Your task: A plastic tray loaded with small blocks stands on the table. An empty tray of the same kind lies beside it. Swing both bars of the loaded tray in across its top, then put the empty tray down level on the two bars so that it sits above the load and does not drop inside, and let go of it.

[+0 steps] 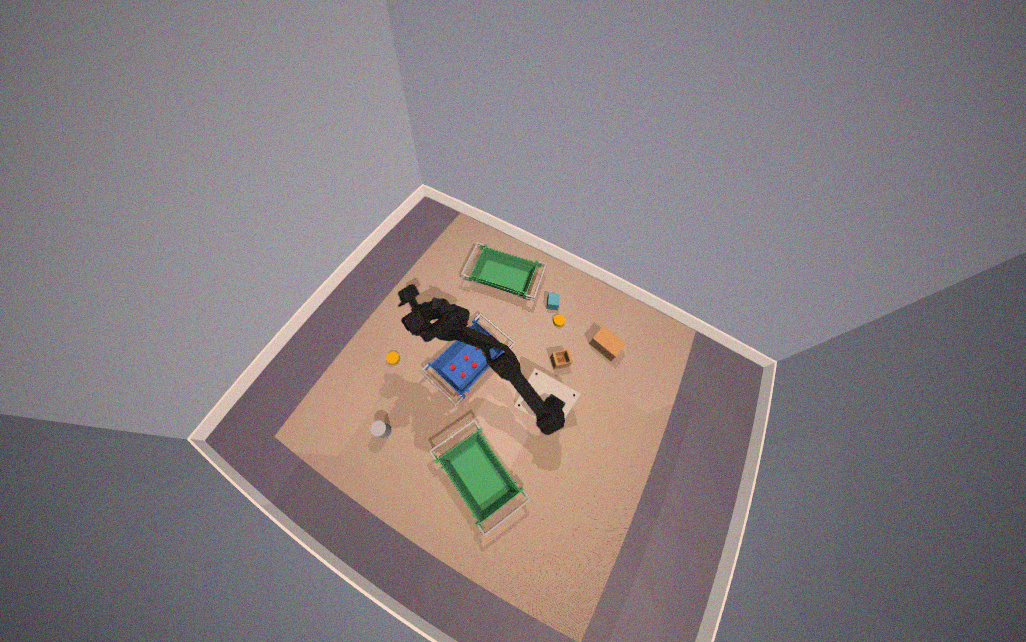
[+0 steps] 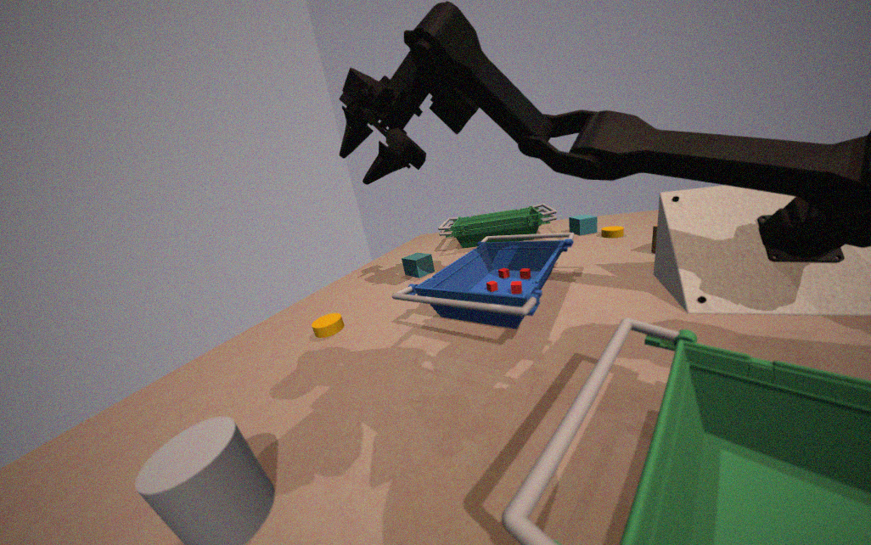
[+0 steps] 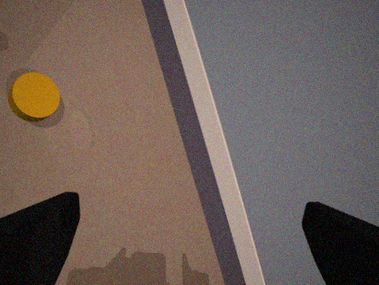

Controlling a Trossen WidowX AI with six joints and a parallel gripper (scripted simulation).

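My gripper tip is 110 mm past the grey cylinder, 350 mm to the right of it and 220 mm above it. From my gripper tip the other things lie so: green tray 490 mm behind, 280 mm to the left, 210 mm below; then small brown box 520 mm behind, 260 mm to the right, 240 mm below.
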